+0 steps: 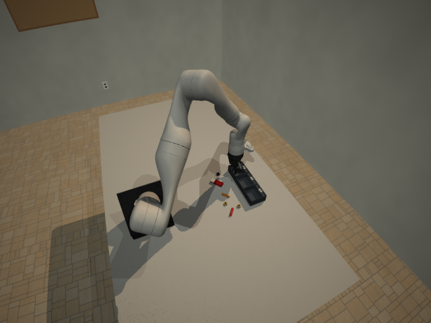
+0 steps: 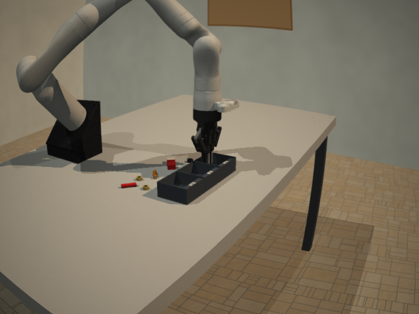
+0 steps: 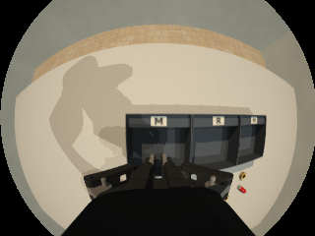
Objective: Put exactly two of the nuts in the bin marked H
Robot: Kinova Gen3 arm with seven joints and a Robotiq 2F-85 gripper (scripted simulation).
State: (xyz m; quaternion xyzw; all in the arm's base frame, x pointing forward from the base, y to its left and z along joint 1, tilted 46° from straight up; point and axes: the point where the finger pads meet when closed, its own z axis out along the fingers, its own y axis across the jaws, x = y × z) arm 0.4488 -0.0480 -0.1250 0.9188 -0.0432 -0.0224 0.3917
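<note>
The black piece is 7 cm behind my hand, 4 cm to the left of it and 3 cm below it. From my hand the other things lie so: black three-compartment bin row (2 cm ahead, 9 cm to the right, 2 cm below); then orange cylinder (11 cm behind, 10 cm to the right, 3 cm below); then red block (11 cm behind, 3 cm below).
</note>
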